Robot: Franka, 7 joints.
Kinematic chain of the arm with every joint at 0, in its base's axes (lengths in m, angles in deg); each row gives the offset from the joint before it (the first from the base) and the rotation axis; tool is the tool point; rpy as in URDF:
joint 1: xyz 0 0 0.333 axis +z
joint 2: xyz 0 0 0 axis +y
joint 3: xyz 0 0 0.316 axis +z
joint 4: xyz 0.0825 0 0 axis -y
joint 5: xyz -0.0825 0 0.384 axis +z
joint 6: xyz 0 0 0 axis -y
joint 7: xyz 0.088 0 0 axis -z
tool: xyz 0 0 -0.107 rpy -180 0 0
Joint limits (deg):
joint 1: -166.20..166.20
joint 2: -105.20..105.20
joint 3: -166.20..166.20
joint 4: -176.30..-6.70
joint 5: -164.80..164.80
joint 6: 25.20..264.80
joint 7: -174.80..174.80
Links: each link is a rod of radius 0.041 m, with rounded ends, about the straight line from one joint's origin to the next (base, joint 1, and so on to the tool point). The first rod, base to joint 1, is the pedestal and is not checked.
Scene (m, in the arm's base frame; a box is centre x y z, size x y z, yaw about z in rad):
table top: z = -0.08
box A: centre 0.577 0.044 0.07 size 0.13 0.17 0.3 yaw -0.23
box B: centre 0.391 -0.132 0 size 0.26 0.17 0.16 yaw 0.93
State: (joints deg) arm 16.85 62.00 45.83 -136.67 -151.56 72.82 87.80
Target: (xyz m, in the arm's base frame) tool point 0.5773 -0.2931 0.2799
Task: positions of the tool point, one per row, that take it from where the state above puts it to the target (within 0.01 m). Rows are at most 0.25 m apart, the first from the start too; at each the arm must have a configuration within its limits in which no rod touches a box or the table.
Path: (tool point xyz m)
1: 0.3982 0.4019 0.1487
2: 0.5280 0.3412 0.3273
3: 0.5638 0.2500 0.5277
4: 0.5080 0.1555 0.7123
5: 0.3797 0.0793 0.8555
6: 0.2034 0.0334 0.9433
7: 0.3303 -0.0117 0.8993
8: 0.4406 -0.0690 0.8280
9: 0.5292 -0.1330 0.7281
10: 0.5880 -0.1977 0.5993
11: 0.6069 -0.2547 0.4460
12: 0.5773 -0.2931 0.2800

